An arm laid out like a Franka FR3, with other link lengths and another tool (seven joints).
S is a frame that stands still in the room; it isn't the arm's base.
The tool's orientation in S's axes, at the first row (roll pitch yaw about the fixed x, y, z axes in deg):
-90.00, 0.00, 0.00
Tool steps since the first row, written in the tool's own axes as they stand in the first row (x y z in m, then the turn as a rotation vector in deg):
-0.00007, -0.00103, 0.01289, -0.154, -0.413, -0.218
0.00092, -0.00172, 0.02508, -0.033, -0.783, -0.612
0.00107, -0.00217, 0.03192, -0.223, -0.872, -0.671
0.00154, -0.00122, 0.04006, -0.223, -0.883, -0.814
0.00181, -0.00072, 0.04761, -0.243, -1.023, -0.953
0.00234, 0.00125, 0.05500, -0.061, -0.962, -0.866
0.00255, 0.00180, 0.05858, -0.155, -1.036, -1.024
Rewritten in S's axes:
-0.00007, 0.01289, 0.00103, -0.154, -0.218, 0.413
0.00092, 0.02508, 0.00172, -0.033, -0.612, 0.783
0.00107, 0.03192, 0.00217, -0.223, -0.671, 0.872
0.00154, 0.04006, 0.00122, -0.223, -0.814, 0.883
0.00181, 0.04761, 0.00072, -0.243, -0.953, 1.023
0.00234, 0.05500, -0.00125, -0.061, -0.866, 0.962
0.00255, 0.05858, -0.00180, -0.155, -1.024, 1.036

